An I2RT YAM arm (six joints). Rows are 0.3 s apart.
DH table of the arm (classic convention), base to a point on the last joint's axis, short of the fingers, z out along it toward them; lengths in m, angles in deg. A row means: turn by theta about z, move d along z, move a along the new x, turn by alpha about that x. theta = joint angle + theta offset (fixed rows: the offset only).
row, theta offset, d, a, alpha
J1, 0, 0.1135, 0.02, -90
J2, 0, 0, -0.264, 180
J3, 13.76, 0, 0.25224, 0
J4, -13.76, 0, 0.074, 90
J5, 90, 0, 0, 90
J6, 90, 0.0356, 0, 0
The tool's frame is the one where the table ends.
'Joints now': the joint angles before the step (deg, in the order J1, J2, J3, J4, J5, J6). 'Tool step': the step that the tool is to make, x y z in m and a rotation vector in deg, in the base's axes. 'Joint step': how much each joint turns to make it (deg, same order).
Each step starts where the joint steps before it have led.
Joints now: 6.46, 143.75, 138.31, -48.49, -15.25, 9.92
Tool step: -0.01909, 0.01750, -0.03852, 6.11, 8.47, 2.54
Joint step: 1.70, -2.80, -12.61, 3.24, -6.45, 3.32
